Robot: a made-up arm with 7 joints. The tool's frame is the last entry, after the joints.
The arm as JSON. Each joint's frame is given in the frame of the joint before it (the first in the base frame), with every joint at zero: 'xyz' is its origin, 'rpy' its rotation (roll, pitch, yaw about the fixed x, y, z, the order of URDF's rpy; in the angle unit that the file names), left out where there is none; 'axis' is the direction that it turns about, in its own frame. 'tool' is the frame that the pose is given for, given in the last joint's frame.
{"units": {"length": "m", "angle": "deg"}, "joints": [
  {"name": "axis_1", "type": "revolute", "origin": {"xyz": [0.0, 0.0, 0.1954]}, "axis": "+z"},
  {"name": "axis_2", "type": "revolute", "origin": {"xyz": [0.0, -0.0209, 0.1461]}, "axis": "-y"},
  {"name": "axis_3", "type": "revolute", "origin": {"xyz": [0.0, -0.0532, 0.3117]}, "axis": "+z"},
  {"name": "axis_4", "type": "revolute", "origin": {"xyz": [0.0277, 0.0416, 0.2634]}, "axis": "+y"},
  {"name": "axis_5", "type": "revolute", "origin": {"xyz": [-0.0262, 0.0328, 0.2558]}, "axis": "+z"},
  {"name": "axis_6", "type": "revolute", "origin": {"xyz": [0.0, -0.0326, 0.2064]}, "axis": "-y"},
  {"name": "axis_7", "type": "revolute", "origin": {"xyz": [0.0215, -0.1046, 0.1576]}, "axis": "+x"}
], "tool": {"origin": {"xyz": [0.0, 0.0, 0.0], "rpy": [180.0, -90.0, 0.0]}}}
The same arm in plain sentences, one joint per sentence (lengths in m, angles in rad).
The arm has seven revolute joints in a row. What follows holds with every joint at zero, and every direction is one of the base frame's. Joint 1 lies 0.1954 m along +z from the base frame's origin and turns about +z. Joint 2 lies 0.0209 m along -y and 0.1461 m along +z from joint 1 and turns about -y. Joint 3 lies 0.0532 m along -y and 0.3117 m along +z from joint 2 and turns about +z. Joint 4 lies 0.0277 m along +x and 0.0416 m along +y and 0.2634 m along +z from joint 3 and turns about +y. Joint 5 lies 0.0262 m along -x and 0.0328 m along +y and 0.2558 m along +z from joint 4 and turns about +z. Joint 6 lies 0.0326 m along -y and 0.2064 m along +z from joint 5 and turns about -y. Joint 7 lies 0.0215 m along +x and 0.1046 m along -y and 0.1576 m along +z from joint 6 and turns about +x. The tool frame, which is the frame that the pose is given for, lies at the same point as joint 7; its axes are the base frame's turned by roll 3.1416, pitch -1.5708 and yaw 0 rad (as in URDF: about the fixed x, then y, then z).
